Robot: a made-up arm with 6 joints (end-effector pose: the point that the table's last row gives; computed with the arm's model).
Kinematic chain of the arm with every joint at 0, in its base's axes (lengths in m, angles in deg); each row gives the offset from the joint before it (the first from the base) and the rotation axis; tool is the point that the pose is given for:
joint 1: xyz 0 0 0.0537 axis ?
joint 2: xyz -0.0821 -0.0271 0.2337 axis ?
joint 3: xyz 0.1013 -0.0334 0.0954 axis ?
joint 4: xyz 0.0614 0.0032 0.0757 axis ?
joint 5: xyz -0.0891 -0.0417 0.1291 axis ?
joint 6: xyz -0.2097 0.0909 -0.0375 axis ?
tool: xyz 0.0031 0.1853 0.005
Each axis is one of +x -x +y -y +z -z.
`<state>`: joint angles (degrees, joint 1 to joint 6).
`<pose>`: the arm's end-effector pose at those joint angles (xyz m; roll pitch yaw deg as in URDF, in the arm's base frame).
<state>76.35 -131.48 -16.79 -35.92 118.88 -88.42</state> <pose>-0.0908 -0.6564 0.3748 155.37 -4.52 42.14</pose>
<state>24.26 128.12 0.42 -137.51 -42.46 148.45</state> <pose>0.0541 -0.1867 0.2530 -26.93 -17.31 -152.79</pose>
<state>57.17 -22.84 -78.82 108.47 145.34 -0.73</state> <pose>-0.1484 -0.5180 0.4665 25.63 27.77 142.78</pose>
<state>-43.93 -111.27 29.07 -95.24 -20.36 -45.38</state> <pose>0.1963 0.4069 0.4950 160.68 49.16 120.18</pose>
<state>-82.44 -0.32 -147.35 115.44 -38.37 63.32</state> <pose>0.2006 0.0399 0.1676 93.51 -22.58 112.69</pose>
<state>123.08 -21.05 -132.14 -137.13 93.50 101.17</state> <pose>-0.1590 -0.0806 -0.1765 120.98 -30.79 -73.40</pose>
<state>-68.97 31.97 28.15 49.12 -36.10 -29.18</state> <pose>-0.1126 0.6510 0.1408 -75.51 19.56 -48.02</pose>
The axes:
joint 1: +x
joint 2: -z
joint 3: +y
joint 4: -x
joint 5: -z
joint 6: -x

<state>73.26 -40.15 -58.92 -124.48 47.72 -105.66</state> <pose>0.1287 -0.2980 -0.1478 -63.94 -66.76 0.50</pose>
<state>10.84 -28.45 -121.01 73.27 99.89 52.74</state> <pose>-0.0222 -0.1463 0.5773 38.05 47.17 -137.11</pose>
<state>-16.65 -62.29 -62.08 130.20 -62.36 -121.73</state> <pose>-0.3689 0.1600 0.2892 -0.71 2.37 27.63</pose>
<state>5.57 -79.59 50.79 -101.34 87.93 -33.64</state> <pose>0.2434 0.2816 0.3820 -69.14 45.33 -117.66</pose>
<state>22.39 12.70 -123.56 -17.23 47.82 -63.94</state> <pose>-0.2547 0.0823 0.1721 -170.94 -22.48 -111.54</pose>
